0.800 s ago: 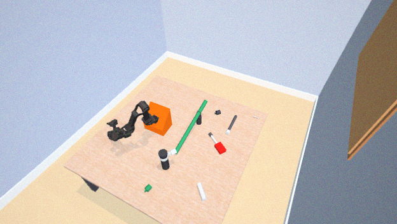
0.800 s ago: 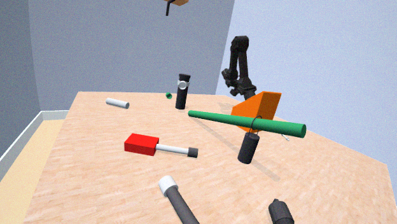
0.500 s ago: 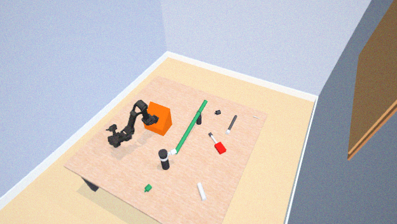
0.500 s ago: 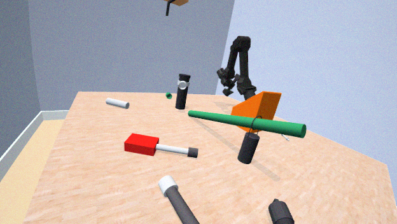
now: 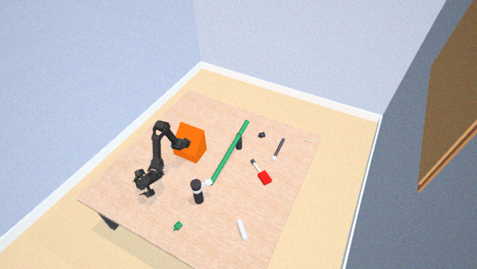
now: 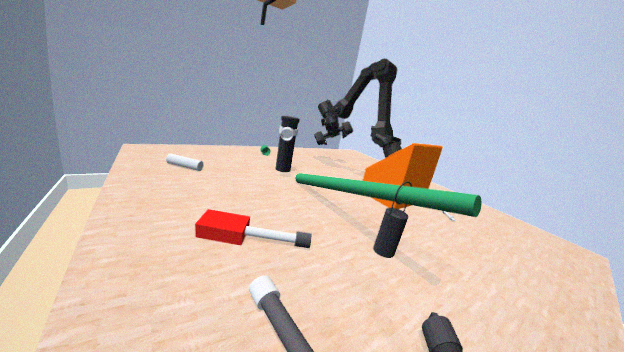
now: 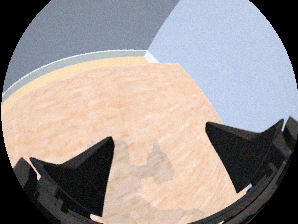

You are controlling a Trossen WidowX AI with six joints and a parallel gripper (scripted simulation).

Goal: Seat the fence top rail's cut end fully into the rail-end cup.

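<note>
My gripper tip is 380 mm short of the white rail-end cup, 260 mm to the right of it and 60 mm below it. Round my gripper tip: small green piece 360 mm ahead, 80 mm below, 30 mm to the right; small dark post 720 mm to the left, 310 mm ahead, 10 mm above; white cylinder 700 mm ahead, 180 mm to the left, 80 mm below.
</note>
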